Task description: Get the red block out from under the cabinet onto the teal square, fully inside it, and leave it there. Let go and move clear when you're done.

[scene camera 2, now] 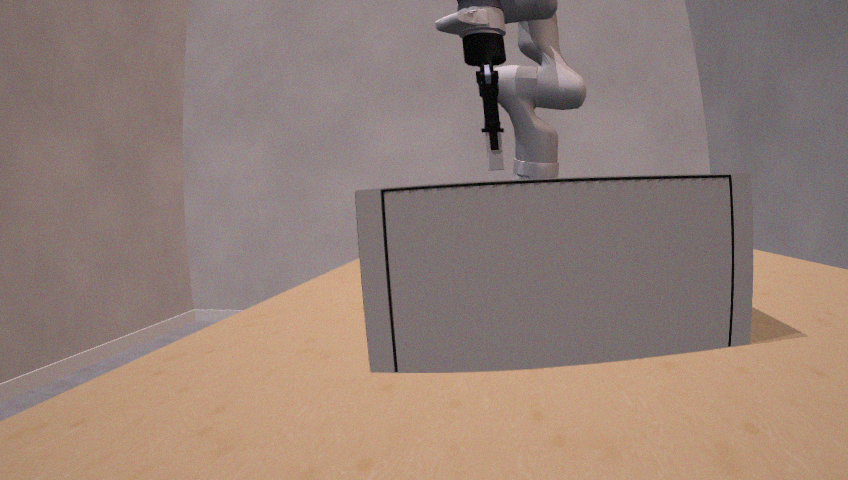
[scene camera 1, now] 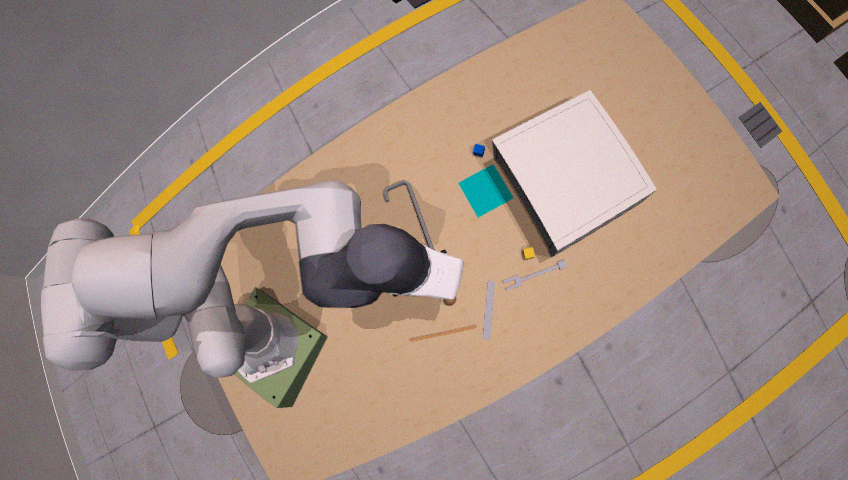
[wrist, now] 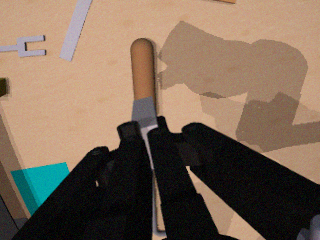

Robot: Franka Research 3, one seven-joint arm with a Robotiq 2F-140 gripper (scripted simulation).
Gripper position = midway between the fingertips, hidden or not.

Observation:
I see my gripper [scene camera 2: 496,169], a hook tool [wrist: 142,52] and a teal square [scene camera 1: 485,190].
My gripper is seen too in the wrist view [wrist: 146,113]. The teal square shows as well in the wrist view [wrist: 35,185].

